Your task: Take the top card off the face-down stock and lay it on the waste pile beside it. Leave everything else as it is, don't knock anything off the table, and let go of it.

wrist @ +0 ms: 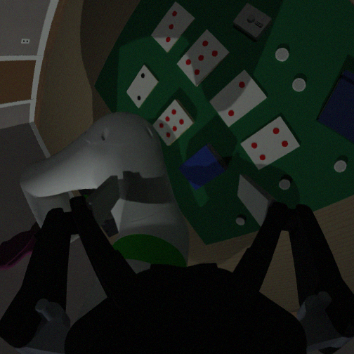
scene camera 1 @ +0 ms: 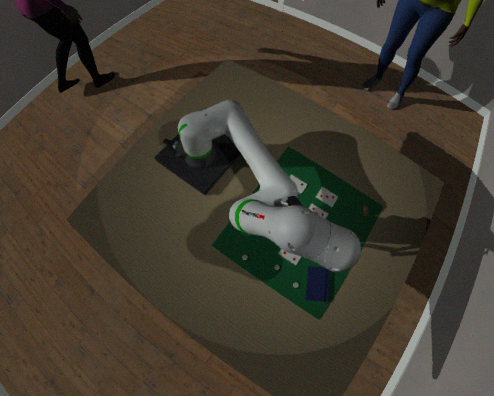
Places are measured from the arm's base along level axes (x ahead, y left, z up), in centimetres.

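Pixels of known places: arm's base, origin of its link: (scene camera 1: 200,154).
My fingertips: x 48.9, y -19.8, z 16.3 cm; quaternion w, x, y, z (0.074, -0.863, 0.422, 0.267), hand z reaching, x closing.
Observation:
Ahead of a thing's pixels: the offset from my fingertips to its top centre. Level surfaces: height alone.
The face-down stock, a small blue-backed block of cards (wrist: 202,166), lies on the green mat @[dz -18.9 cm] (wrist: 310,30) (scene camera 1: 227,242) in the wrist view. A face-up white card with six red spots (wrist: 173,122) lies beside it, up and to the left; whether it tops a pile I cannot tell. In scene camera 1 the arm hides the stock. My gripper (wrist: 178,185) is wide open and empty, high above the mat, with the stock showing beyond the space between its fingers. In scene camera 1 the arm mostly hides the gripper.
More face-up cards (wrist: 202,57) (wrist: 238,97) (wrist: 270,142) @[dx +12.6, dy +24.9, dz -18.6 cm] (scene camera 1: 327,196) lie around the stock. White discs @[dx -10.2, dy -14.8, dz -18.5 cm] (wrist: 282,54) (scene camera 1: 245,257), a dark blue box @[dx +21.7, dy -13.6, dz -17.7 cm] (wrist: 337,107) (scene camera 1: 317,284) and a grey box (wrist: 252,21) are on the mat. A small brown item @[dx +31.9, dy +25.8, dz -18.1 cm] (scene camera 1: 365,210) lies near its edge.

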